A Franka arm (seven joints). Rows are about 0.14 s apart.
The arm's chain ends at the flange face. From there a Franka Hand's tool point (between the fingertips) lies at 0.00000 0.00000 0.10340 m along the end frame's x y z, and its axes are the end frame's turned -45 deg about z.
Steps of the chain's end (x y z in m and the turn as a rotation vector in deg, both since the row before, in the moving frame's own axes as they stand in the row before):
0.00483, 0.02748, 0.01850, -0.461, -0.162, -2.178
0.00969, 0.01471, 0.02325, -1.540, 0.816, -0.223
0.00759, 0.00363, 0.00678, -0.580, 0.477, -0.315
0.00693, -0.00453, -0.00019, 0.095, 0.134, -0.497
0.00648, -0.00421, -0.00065, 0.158, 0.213, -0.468
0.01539, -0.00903, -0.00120, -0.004, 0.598, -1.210
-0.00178, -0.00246, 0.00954, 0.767, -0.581, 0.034
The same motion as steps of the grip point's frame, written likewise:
-0.01680, 0.02324, 0.01850, -0.211, -0.441, -2.178
-0.00447, 0.02026, 0.02320, -1.666, -0.512, -0.223
0.00267, 0.00928, 0.00677, -0.747, -0.073, -0.315
0.00840, 0.00175, -0.00019, -0.028, 0.162, -0.497
0.00803, 0.00167, -0.00065, -0.039, 0.262, -0.468
0.01803, 0.00526, -0.00121, -0.426, 0.420, -1.210
0.00072, -0.00472, 0.00953, 0.953, 0.132, 0.034

